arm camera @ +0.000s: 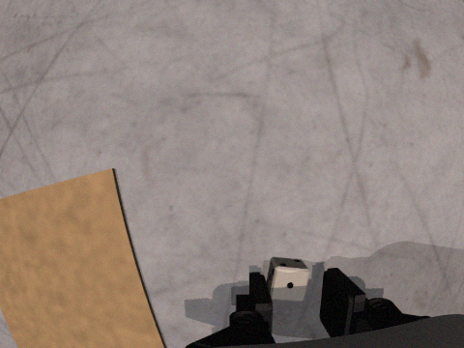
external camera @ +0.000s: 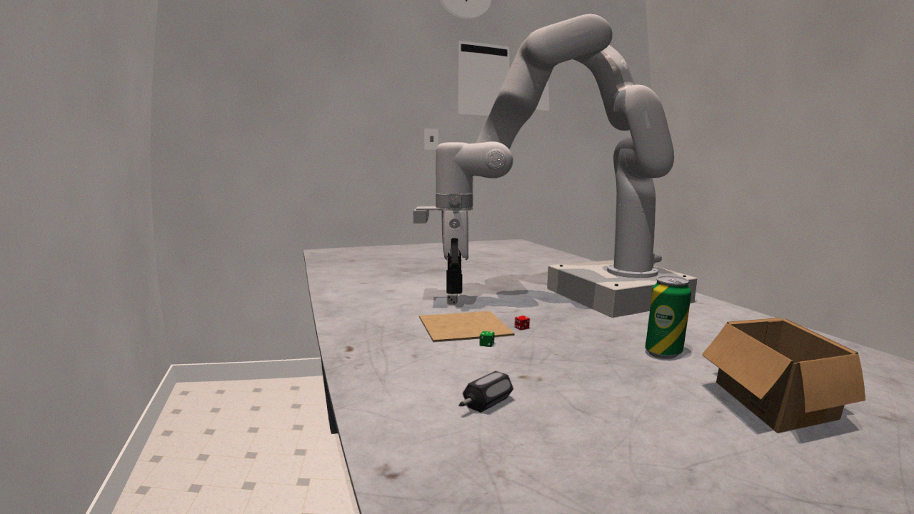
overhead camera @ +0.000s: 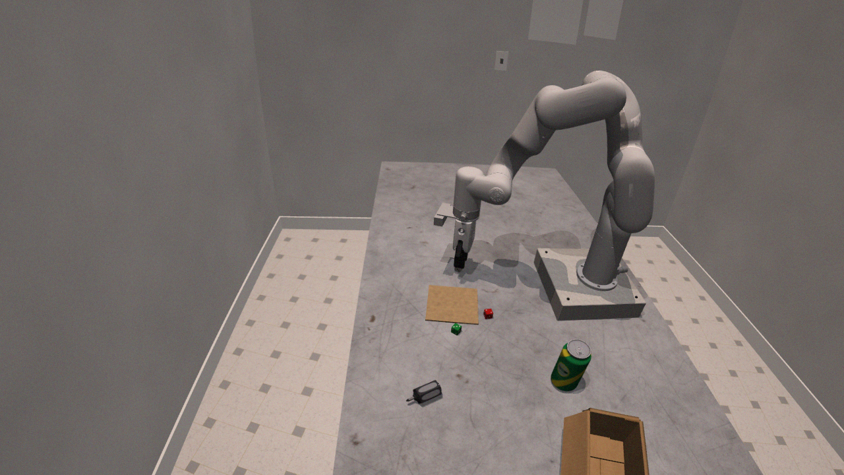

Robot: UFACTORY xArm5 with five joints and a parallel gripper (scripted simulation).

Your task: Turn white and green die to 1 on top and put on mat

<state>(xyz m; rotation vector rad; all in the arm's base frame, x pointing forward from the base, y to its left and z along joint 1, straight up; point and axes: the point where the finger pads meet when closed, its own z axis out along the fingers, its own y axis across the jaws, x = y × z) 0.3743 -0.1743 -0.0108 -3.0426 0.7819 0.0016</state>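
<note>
Right now my hand is 40 mm above the white die. Round my hand: tan mat (140 mm to the left, 60 mm ahead, 40 mm below); green die (240 mm to the left, 80 mm ahead, 40 mm below); red die (210 mm to the left, 40 mm below, 20 mm behind).
</note>
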